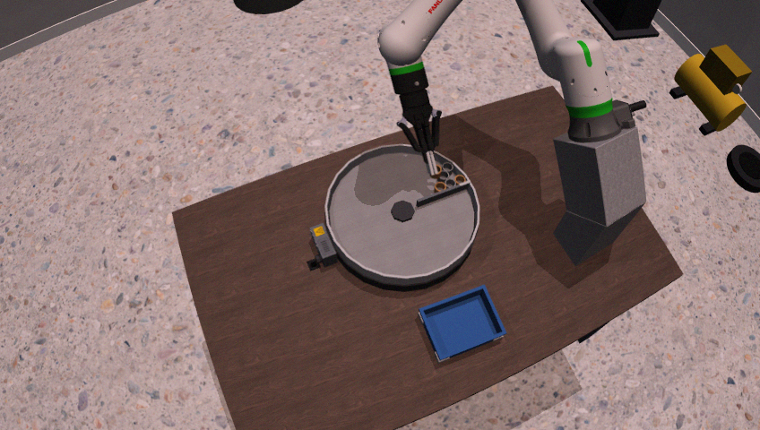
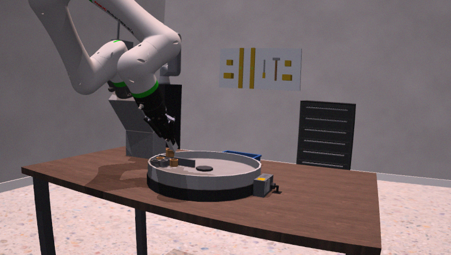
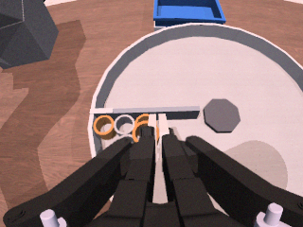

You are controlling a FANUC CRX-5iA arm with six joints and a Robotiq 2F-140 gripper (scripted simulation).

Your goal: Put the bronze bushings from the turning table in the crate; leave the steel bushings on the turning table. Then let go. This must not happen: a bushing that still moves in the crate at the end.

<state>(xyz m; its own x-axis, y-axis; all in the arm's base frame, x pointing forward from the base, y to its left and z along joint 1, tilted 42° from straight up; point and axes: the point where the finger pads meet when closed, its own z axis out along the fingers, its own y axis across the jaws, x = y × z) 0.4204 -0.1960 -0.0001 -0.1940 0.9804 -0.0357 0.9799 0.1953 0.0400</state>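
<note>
Right now my hand is 420 mm to the right of the crate, 120 mm above it and 50 mm short of it. From my hand the other things lie so: turning table (120 mm ahead, 100 mm below, 80 mm to the left).
</note>
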